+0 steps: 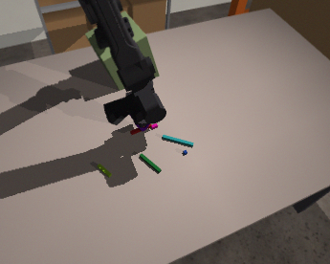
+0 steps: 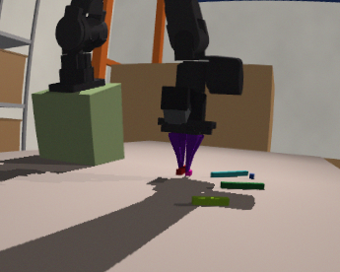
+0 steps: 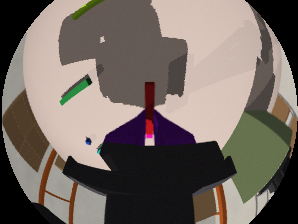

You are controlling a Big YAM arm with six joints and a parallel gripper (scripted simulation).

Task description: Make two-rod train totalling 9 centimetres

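My gripper is now 10 mm to the left of the red rod. Also, from my hand: magenta rod (40 mm to the left, 20 mm below, 10 mm behind); then turquoise rod (100 mm to the left, 70 mm ahead, 20 mm below); then green rod (120 mm ahead, 20 mm below, 10 mm to the right).
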